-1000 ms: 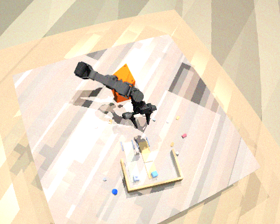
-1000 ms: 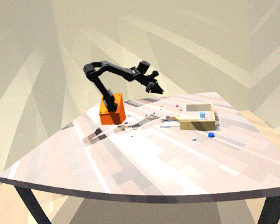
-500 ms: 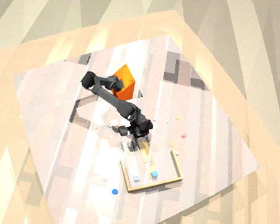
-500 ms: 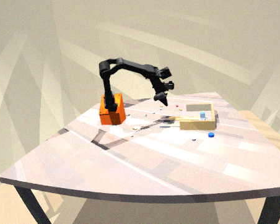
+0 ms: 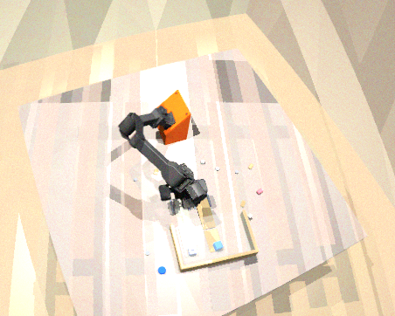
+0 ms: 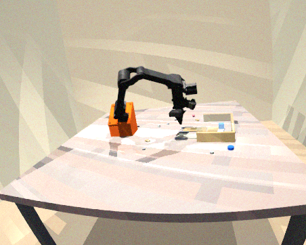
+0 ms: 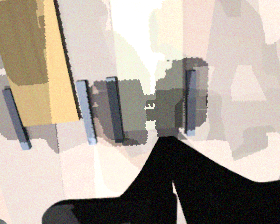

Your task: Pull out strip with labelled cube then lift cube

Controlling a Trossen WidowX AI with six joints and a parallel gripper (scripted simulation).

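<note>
Now: the labelled cube 210 mm ahead of my gripper tip, 20 mm to the right of it and 50 mm below it. The rest, counted from my gripper tip: tan strip 60 mm ahead, 90 mm to the left, 70 mm below; then blue disc 250 mm ahead, 150 mm to the right, 70 mm below; then pink bit 30 mm ahead, 370 mm to the left, 70 mm below.
</note>
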